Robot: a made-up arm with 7 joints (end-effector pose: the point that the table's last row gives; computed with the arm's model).
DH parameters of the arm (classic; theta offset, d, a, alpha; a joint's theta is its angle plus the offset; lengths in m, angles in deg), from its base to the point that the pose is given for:
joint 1: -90 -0.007 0.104 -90
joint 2: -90 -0.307 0.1 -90
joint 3: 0 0.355 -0.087 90
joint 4: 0 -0.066 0.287 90
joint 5: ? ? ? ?
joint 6: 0 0.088 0.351 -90
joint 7: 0 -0.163 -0.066 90
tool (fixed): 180 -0.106 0 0
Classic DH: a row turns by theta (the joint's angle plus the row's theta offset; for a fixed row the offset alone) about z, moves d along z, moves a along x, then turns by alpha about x.
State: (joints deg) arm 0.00 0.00 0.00 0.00 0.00 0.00 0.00
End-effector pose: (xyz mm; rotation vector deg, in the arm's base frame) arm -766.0 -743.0 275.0 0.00 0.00 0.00
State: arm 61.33 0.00 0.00 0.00 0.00 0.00 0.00
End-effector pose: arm 284.4 -1028.6 275.0 0.00 0.00 61.33
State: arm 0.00 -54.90 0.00 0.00 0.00 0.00 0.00
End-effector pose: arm -766.0 -240.7 677.9 -54.90 0.00 0.00
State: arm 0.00 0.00 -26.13 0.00 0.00 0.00 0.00
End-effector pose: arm -638.9 -743.0 458.5 0.00 26.13 0.00
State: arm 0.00 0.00 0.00 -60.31 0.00 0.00 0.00
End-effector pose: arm -766.0 -366.0 386.0 -60.31 0.00 0.00
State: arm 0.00 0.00 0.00 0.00 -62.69 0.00 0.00
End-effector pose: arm -537.3 -743.0 -64.5 0.00 -62.69 0.00
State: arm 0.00 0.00 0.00 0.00 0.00 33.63 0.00
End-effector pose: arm -808.6 -928.1 275.0 0.00 0.00 33.63
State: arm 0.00 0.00 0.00 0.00 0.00 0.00 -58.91
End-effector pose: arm -888.7 -743.0 269.7 0.00 58.91 0.00
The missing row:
joint 5: -90 -0.447 0.108 -90
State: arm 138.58 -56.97 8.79 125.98 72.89 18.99 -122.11
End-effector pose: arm 1094.9 761.6 193.8 96.17 -8.02 -20.85
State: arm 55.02 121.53 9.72 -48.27 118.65 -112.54 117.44
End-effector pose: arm -122.0 -278.2 -534.9 -19.42 -34.69 84.09
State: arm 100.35 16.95 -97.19 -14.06 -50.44 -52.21 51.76
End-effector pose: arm 629.2 19.3 120.6 -9.11 -20.30 77.68
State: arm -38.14 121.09 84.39 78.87 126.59 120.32 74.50
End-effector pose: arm 467.2 -118.9 -771.6 -32.41 73.76 -113.11
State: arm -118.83 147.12 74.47 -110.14 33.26 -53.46 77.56
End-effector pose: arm -64.9 312.6 75.7 -15.41 -73.81 152.42
